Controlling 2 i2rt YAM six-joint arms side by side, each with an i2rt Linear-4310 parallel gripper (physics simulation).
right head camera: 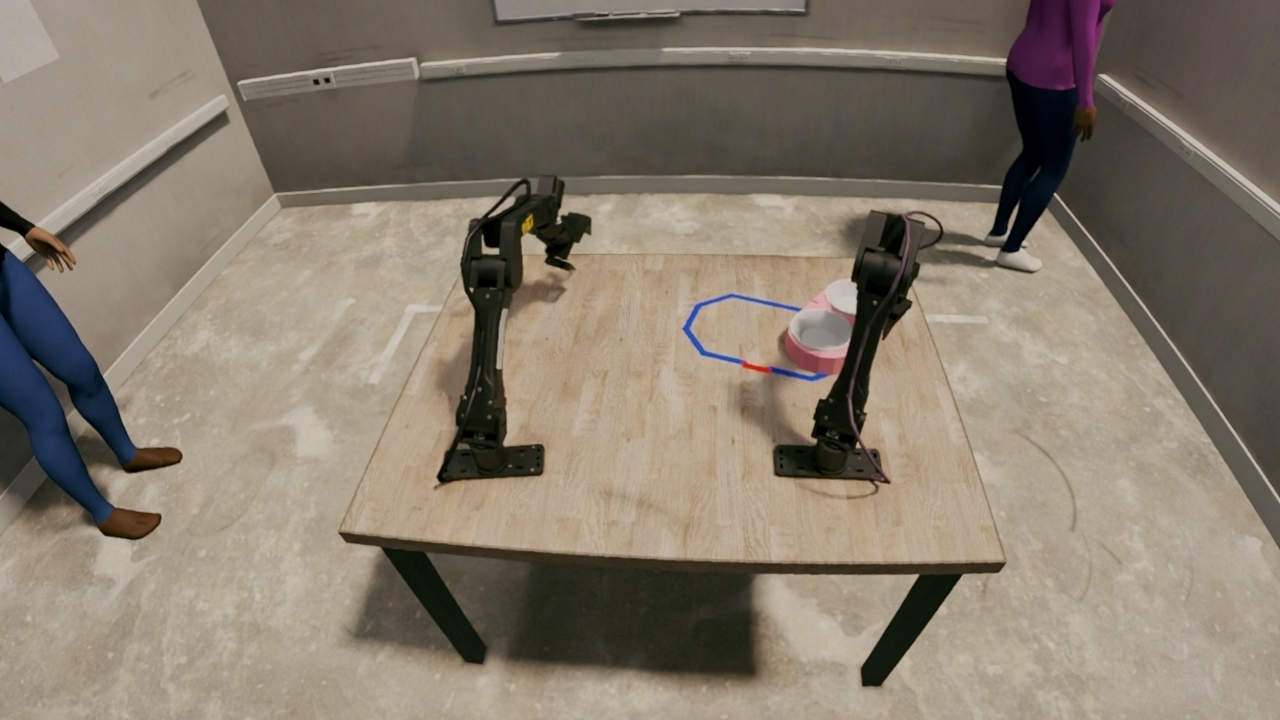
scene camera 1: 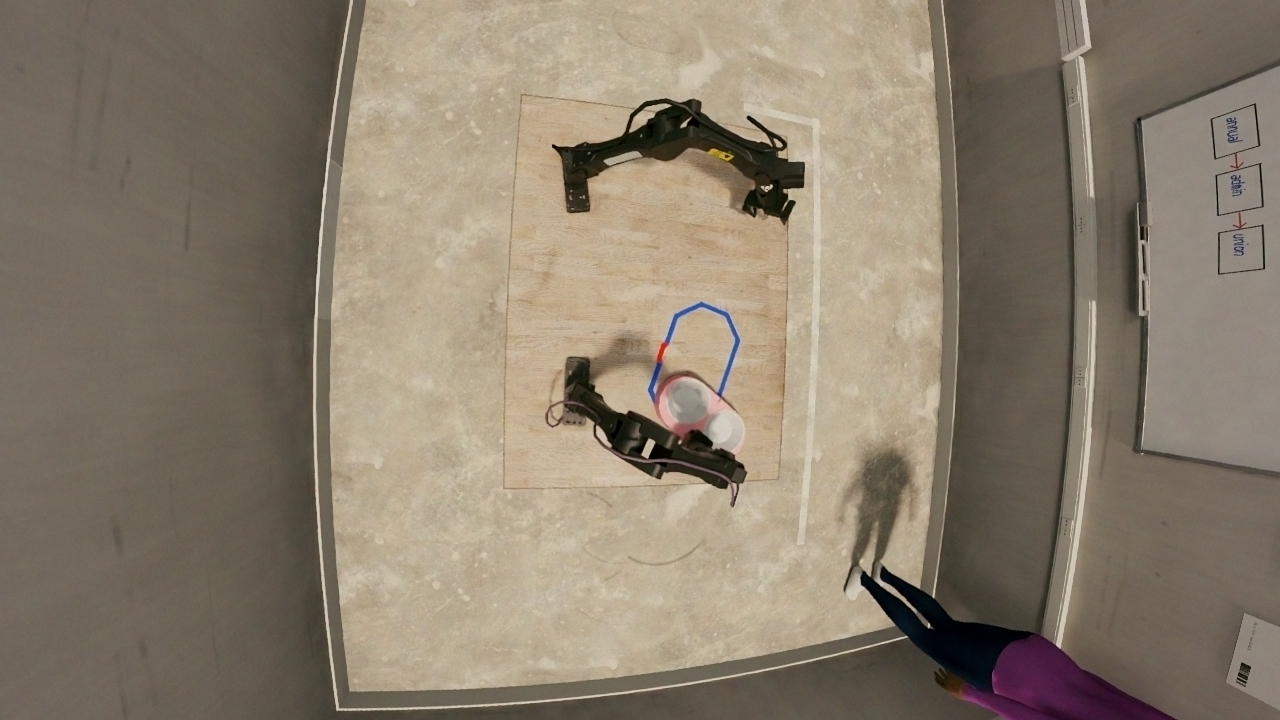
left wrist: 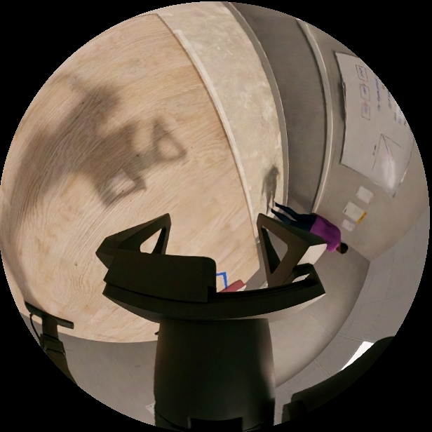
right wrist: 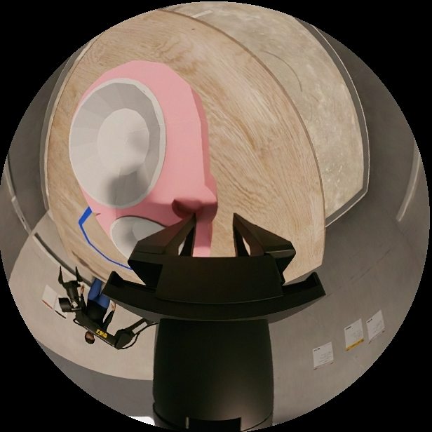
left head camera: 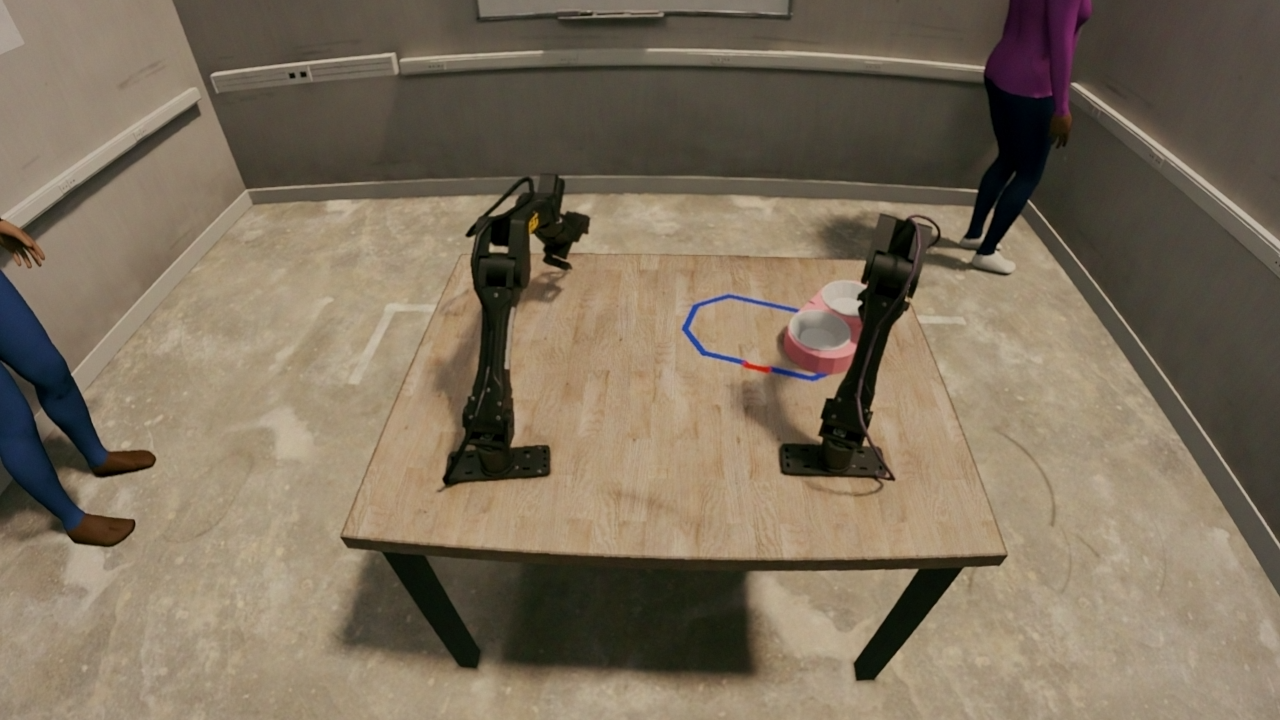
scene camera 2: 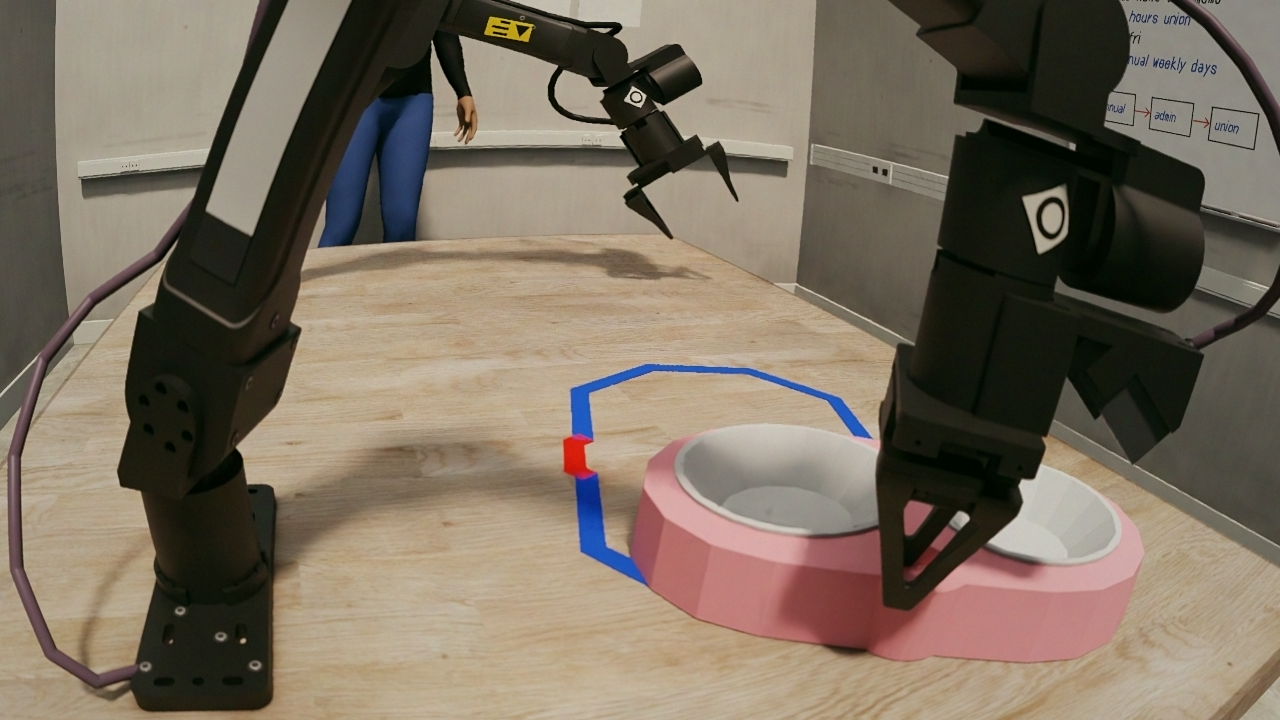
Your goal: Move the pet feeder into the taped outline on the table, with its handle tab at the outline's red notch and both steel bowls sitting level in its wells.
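Frame: origin at the left arm's base, x ahead, y left, z up, level; millimetres.
Where they show: left gripper, fingertip midpoint: [right head camera: 581,251] [scene camera 1: 769,220] [left head camera: 578,251] [scene camera 2: 705,219]; right gripper, fingertip midpoint: [scene camera 1: 681,440] [scene camera 2: 897,585]; left arm's base, link origin: [right head camera: 493,464] [scene camera 1: 575,180] [left head camera: 498,465]; right arm's base, link origin: [right head camera: 828,464] [scene camera 1: 576,391] [left head camera: 832,462] [scene camera 2: 216,585].
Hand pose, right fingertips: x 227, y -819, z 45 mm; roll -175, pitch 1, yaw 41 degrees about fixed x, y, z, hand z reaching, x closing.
Each offset is from my right fingertips to the top centre of the thing. "spot": to the spot under its first point. Level surfaces: height alone.
The pink pet feeder @(dx +74, dy +50, dz +1 mm) [left head camera: 819,362] [right head camera: 810,357] [scene camera 2: 760,582] [right wrist: 177,110] lies flat and skewed, one end overlapping the blue taped outline [left head camera: 728,296] [scene camera 1: 702,305] [scene camera 2: 581,411]. Its two bowls @(dx +33, dy +116, dz +2 mm) [scene camera 2: 778,483] [right wrist: 122,145] look level in the wells. The handle tab [right wrist: 210,200], with a round hole, faces away from the outline's red notch @(spot: dx -19, dy +272, dz -44 mm) [left head camera: 756,366] [scene camera 1: 662,352] [scene camera 2: 578,456]. My right gripper [scene camera 2: 904,595] [right wrist: 214,217] is partly open and empty, low at the tab side; one fingertip shows beside the tab's hole, the other outside. Contact is unclear. My left gripper [scene camera 2: 703,217] [left wrist: 213,217] is wide open and empty, high over the table's far left.
The right arm [left head camera: 872,335] leans over the feeder and hides part of it in the head views. The left arm [left head camera: 496,340] stands at the left of the wooden table @(dz -45 mm) [left head camera: 626,501]. The feeder lies near the table's right edge. People stand off the table.
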